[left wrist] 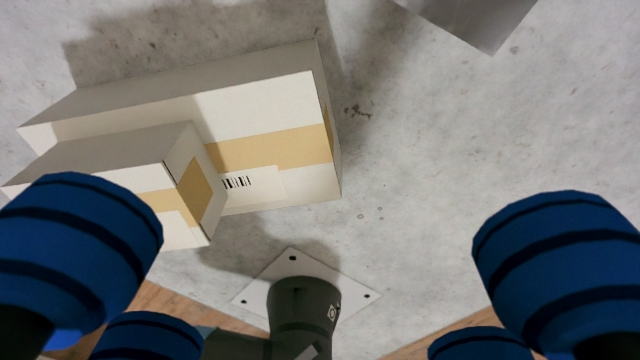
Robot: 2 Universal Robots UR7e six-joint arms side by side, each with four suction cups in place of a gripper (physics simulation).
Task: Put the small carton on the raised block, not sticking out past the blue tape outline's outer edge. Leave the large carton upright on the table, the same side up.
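Places are measured from the left arm's base along level axes (x right, y ahead, z up), in millimetres.
Pixels of known places: left end effector, tool point: [315, 296]; left arm's base, origin of the base link: [304, 298].
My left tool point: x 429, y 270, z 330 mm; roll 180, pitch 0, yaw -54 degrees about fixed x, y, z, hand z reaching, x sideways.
Observation:
Ahead of a thing's pixels: the offset from my left tool point to its middle. "*": to the spot under its first point. Level surfaces: height alone.
The large carton {dx -175, dy +57, dz -279 mm} [260, 107], white with a tan tape band and a barcode label, is at the upper left in the left wrist view. The small carton {dx -210, dy +91, dz -190 mm} [115, 145], also white with tan tape, is nearer the camera and covers part of the large one; whether they touch I cannot tell. My left gripper [315, 297] shows as blue suction cups at both sides, with no carton on them, so it is open. Its left cup hides part of the small carton. The blue tape outline and my right gripper do not show.
A grey block-like corner {* dx +109, dy -63, dz -210 mm} [480, 22] reaches in at the top right. A dark robot base [304, 310] stands on a white bolted plate {dx -429, dy -270, dz -330 mm} [292, 267] at the bottom middle. The mottled grey table top {dz -330 mm} [425, 175] ends near the bottom, with wooden floor [170, 302] beyond.

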